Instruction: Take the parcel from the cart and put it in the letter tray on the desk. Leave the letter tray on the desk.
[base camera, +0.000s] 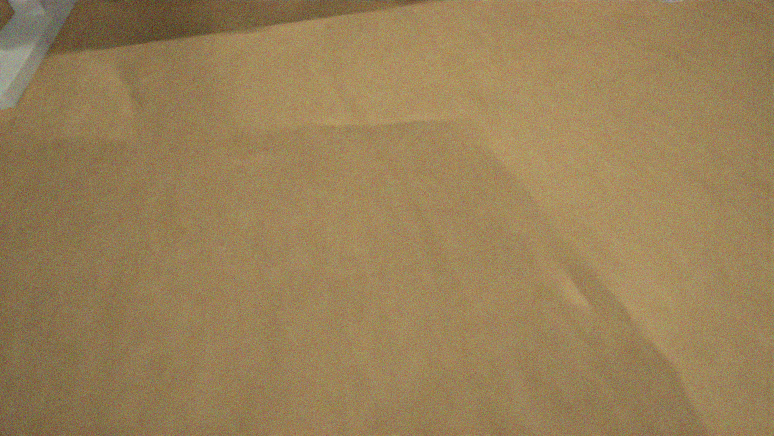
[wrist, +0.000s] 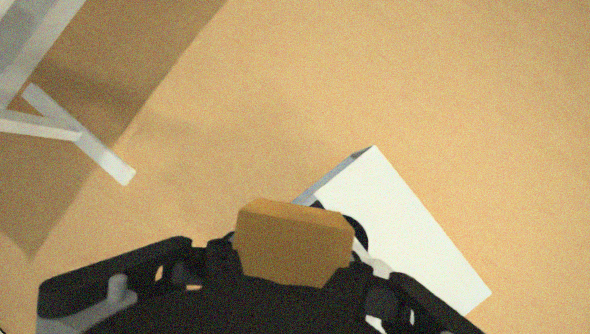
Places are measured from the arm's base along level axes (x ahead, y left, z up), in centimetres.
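Pixels of known places: gripper, between the fingertips: (wrist: 291, 247).
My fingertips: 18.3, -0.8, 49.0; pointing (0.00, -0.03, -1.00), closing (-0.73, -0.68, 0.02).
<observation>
Behind a point stands the place of what it marks, as x, y, z.
The parcel (wrist: 292, 246) {19.4, -2.0, 53.9}, a small brown box, is between the fingers in the wrist view, at the lower middle. My gripper (wrist: 291, 247) {18.3, -0.8, 49.0} is shut on it, with one black finger at each side, and holds it up above the floor. The underside of the parcel is hidden. The desk, the letter tray and the cart cannot be made out for certain in these views.
A pale grey piece of furniture with a splayed foot (wrist: 107, 157) stands at the upper left of the wrist view. A pale grey part (base camera: 24, 59) also shows at the base view's top left corner. My white base (wrist: 400, 215) {-4.8, -18.2, -1.4} is right of the parcel, over the tan floor (wrist: 450, 75) {14.0, -83.2, -39.6} (base camera: 352, 243) {39.3, 3.9, -39.6}.
</observation>
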